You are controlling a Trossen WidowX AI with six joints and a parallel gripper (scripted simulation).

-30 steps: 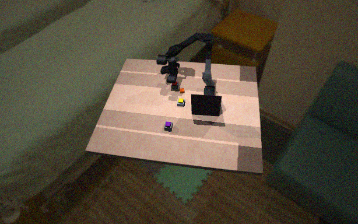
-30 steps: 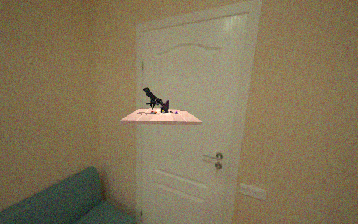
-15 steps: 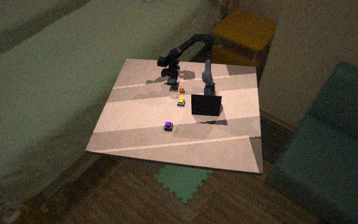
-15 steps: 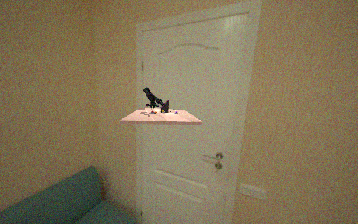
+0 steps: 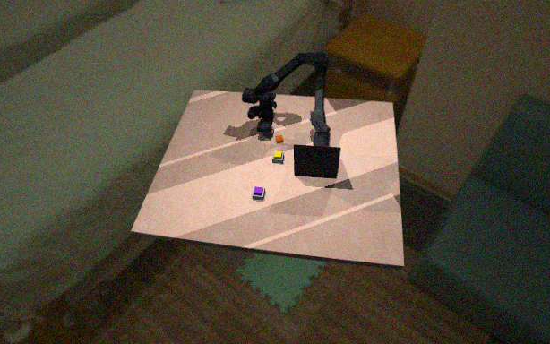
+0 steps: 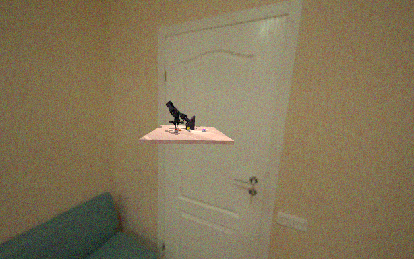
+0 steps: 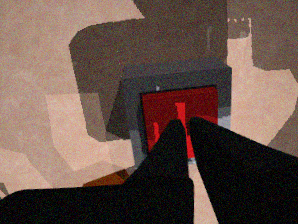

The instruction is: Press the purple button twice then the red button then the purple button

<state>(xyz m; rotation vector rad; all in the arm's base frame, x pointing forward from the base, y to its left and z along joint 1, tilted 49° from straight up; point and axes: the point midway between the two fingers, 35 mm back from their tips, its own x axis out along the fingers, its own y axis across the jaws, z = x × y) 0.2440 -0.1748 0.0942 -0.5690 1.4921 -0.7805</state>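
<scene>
Right now my gripper tip is 10 mm above the red button. From my gripper tip the other things lie so: yellow button 60 mm behind, 170 mm to the left; then purple button 20 mm ahead, 360 mm to the left; then orange block 60 mm behind, 50 mm to the left, 20 mm below.
</scene>
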